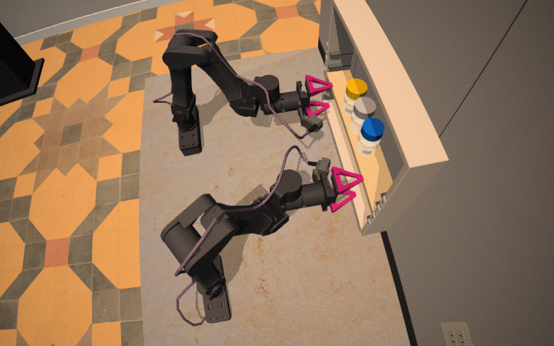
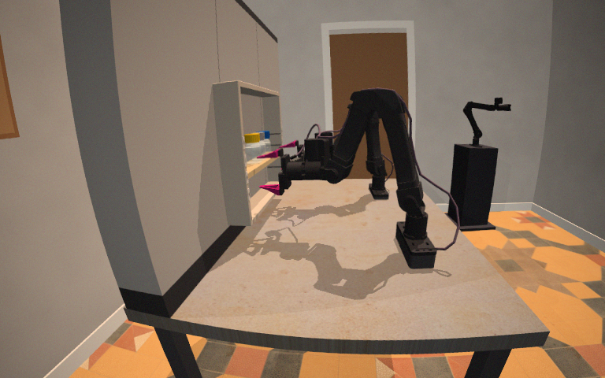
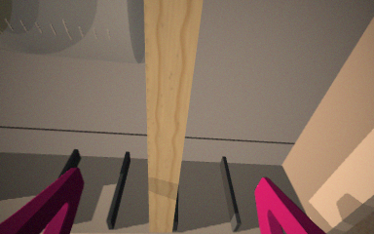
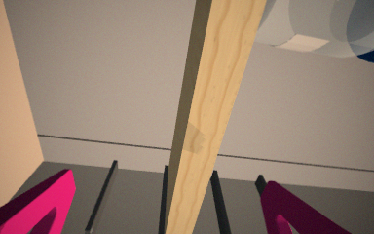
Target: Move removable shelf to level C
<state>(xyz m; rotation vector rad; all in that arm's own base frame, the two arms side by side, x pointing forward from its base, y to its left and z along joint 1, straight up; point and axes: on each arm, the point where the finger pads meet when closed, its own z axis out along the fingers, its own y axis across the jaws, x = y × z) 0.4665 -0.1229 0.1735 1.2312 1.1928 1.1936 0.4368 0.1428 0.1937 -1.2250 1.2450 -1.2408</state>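
My right gripper is now 90 mm to the right of the blue-capped bottle, 70 mm below it and 60 mm short of it. The rest, counted from my right hand: grey-capped bottle: 160 mm to the left, 70 mm above, 60 mm ahead; wooden shelf: 150 mm to the left, 60 mm ahead, 10 mm above; wall rack: 150 mm to the left, 70 mm above, 60 mm ahead.
My left gripper is now 80 mm to the left of the yellow-capped bottle, 60 mm below it and 40 mm short of it. Round my left hand: grey-capped bottle 140 mm to the right, 60 mm above, 40 mm ahead; wooden shelf 150 mm to the right, 40 mm ahead, 10 mm above; wall rack 150 mm to the right, 70 mm above, 40 mm ahead.
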